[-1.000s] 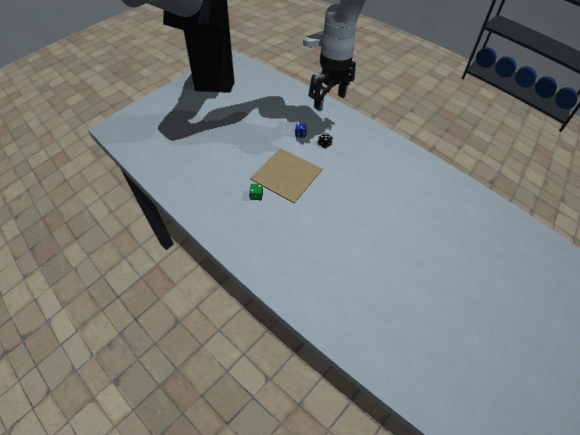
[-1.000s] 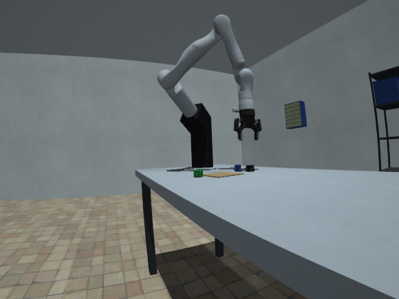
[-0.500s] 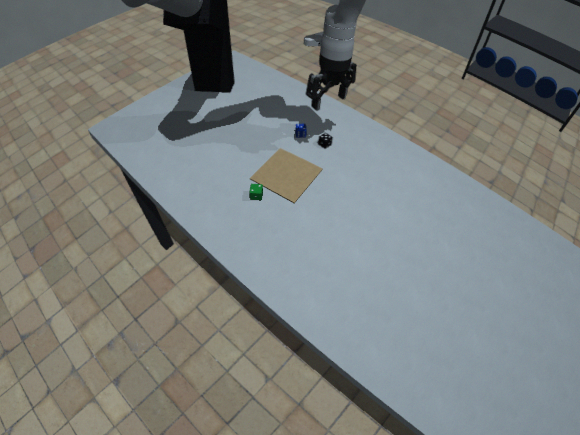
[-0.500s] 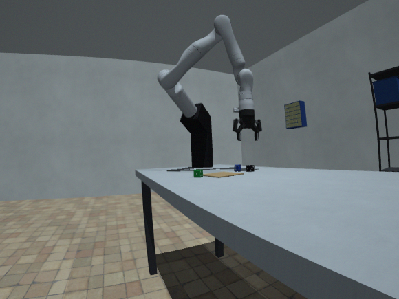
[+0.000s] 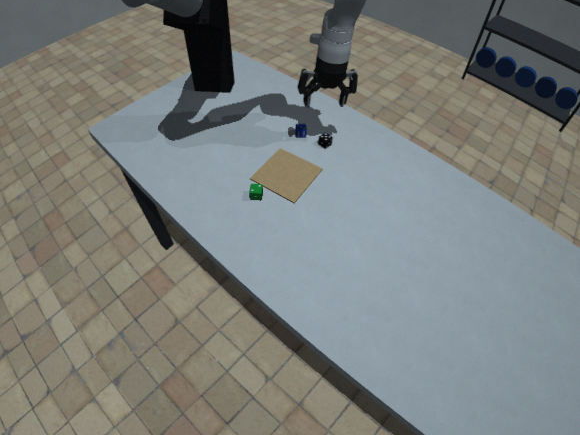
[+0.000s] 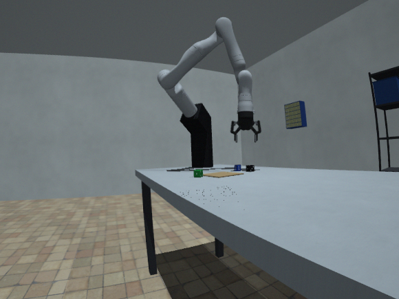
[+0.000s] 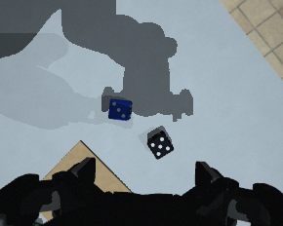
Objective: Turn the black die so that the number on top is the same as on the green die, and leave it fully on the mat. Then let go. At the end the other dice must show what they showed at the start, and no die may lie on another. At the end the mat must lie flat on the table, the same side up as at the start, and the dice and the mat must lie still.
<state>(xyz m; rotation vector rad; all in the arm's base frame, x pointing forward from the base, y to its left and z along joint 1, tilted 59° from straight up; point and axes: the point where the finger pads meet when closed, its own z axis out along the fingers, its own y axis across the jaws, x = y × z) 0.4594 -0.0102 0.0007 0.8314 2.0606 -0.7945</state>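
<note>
Now: the black die 13 cm below my hand, 1 cm to the left of it and 1 cm ahead of it. Also, from my hand: tan mat: 15 cm to the right, 14 cm below, 4 cm behind; blue die: 13 cm below, 7 cm behind, 1 cm to the left; green die: 25 cm to the right, 13 cm below, 8 cm behind.
</note>
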